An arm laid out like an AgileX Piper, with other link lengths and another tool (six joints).
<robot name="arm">
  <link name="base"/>
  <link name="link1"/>
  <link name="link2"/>
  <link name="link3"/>
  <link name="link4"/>
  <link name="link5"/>
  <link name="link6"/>
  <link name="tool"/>
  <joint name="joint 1" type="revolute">
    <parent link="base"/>
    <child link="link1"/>
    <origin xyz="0 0 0.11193"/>
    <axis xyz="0 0 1"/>
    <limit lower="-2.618" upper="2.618"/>
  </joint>
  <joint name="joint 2" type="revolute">
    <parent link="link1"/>
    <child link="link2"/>
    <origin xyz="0 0 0" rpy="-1.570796 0 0"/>
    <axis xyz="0 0 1"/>
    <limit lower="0" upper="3.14"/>
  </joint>
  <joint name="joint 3" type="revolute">
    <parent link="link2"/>
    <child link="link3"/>
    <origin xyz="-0.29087 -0.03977 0"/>
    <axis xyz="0 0 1"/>
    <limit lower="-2.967" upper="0"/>
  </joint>
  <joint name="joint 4" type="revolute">
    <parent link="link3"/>
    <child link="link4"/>
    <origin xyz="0.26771 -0.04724 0" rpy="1.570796 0 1.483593"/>
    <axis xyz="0 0 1"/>
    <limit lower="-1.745" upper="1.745"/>
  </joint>
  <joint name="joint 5" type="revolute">
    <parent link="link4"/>
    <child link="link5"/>
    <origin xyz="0 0 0" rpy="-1.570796 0 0"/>
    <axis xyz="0 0 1"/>
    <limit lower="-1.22" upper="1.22"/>
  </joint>
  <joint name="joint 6" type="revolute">
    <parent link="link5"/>
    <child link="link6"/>
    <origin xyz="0 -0.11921 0" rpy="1.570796 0 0"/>
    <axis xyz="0 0 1"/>
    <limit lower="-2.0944" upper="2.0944"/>
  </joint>
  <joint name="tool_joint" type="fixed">
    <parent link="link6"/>
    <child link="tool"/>
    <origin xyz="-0.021 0.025 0.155" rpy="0.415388 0 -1.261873"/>
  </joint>
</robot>
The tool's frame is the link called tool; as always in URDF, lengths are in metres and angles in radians.
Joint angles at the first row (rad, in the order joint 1, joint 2, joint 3, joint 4, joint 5, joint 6):
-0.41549 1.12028 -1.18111 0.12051 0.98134 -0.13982
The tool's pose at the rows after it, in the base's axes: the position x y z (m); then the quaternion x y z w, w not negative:
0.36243, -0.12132, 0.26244, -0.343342, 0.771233, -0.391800, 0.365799
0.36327, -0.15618, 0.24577, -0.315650, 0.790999, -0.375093, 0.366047
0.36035, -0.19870, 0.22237, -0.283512, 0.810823, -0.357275, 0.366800
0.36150, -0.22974, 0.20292, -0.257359, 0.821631, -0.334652, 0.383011
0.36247, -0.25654, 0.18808, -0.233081, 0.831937, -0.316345, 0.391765
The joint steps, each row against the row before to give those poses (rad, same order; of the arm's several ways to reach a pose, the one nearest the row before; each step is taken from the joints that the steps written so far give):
-0.15238 0.04252 -0.00186 0.17209 0.00435 -0.15540
-0.14310 0.07411 -0.00043 0.12125 0.00147 -0.12153
-0.14663 0.09839 -0.00068 0.11816 0.00001 -0.13127
-0.10595 0.10447 -0.01218 0.12205 0.01037 -0.12422
-0.06589 0.09603 -0.03714 0.06533 0.01829 -0.05562

